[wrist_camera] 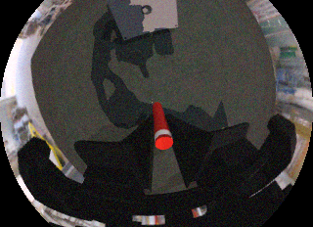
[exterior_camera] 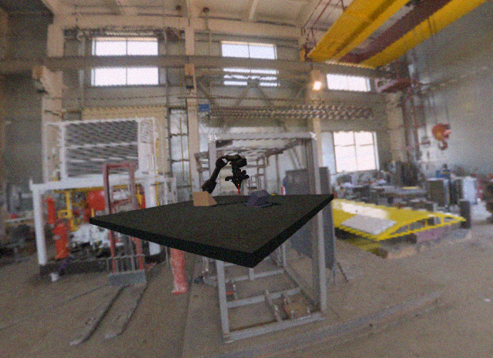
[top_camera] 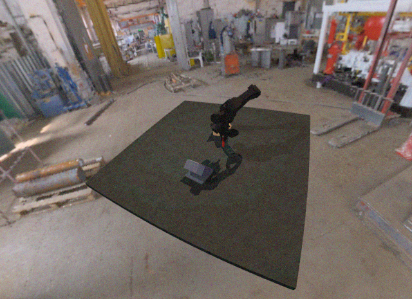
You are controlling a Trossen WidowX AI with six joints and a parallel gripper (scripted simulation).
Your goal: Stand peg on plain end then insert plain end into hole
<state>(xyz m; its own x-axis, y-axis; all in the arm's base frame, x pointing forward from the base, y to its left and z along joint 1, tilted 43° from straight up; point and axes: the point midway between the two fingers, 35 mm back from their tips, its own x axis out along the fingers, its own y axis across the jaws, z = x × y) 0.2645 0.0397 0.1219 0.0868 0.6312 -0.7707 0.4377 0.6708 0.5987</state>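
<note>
The grey sloped panel lies 20 cm ahead of my gripper tip, 9 cm to the right of it and 7 cm below it. The rest, counted from my gripper tip: red peg (2 cm above).
</note>
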